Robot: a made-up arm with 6 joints.
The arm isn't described. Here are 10 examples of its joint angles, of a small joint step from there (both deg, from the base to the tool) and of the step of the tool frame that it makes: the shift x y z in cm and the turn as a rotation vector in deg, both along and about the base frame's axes.
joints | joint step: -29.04 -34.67 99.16 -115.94 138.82 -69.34 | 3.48 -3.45 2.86 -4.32 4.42 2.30
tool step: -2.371 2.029 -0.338 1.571 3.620 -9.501
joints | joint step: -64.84 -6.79 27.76 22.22 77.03 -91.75 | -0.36 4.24 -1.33 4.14 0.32 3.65
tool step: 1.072 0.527 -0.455 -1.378 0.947 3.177
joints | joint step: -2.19 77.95 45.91 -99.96 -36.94 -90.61 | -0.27 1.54 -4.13 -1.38 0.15 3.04
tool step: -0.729 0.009 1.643 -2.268 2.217 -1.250
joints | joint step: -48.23 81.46 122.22 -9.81 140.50 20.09 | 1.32 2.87 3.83 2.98 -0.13 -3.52
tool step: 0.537 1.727 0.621 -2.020 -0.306 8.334
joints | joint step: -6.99 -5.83 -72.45 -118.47 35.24 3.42 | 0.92 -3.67 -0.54 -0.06 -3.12 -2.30
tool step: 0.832 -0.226 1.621 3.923 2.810 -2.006
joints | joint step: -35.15 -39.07 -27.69 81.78 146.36 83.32 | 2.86 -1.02 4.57 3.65 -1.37 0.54
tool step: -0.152 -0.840 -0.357 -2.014 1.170 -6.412
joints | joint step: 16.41 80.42 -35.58 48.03 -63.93 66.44 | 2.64 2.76 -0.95 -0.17 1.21 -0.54
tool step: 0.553 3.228 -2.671 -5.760 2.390 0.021
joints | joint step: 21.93 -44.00 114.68 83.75 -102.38 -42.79 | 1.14 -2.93 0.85 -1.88 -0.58 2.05
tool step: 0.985 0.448 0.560 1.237 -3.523 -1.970
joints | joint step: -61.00 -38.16 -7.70 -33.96 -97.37 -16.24 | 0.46 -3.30 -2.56 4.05 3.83 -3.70
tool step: 0.062 -2.016 -0.441 3.480 4.301 4.362
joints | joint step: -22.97 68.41 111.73 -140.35 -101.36 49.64 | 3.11 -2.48 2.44 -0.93 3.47 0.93
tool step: 0.475 0.559 -1.338 3.746 -1.252 -1.074
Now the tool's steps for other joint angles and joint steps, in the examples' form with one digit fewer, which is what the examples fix.
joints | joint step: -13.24 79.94 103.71 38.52 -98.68 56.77 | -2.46 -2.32 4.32 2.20 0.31 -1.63
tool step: 1.28 1.97 -2.63 6.73 -0.69 0.72
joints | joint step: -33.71 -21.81 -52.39 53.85 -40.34 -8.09 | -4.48 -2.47 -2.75 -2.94 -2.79 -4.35
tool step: 1.51 0.28 -5.38 3.40 -4.12 2.65
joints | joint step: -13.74 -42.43 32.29 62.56 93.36 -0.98 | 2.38 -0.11 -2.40 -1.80 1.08 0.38
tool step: -0.15 -0.42 1.07 -3.55 2.23 2.55
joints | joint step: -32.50 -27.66 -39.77 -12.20 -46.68 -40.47 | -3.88 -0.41 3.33 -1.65 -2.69 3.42
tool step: -4.27 -0.70 -2.35 3.03 -1.75 -6.67
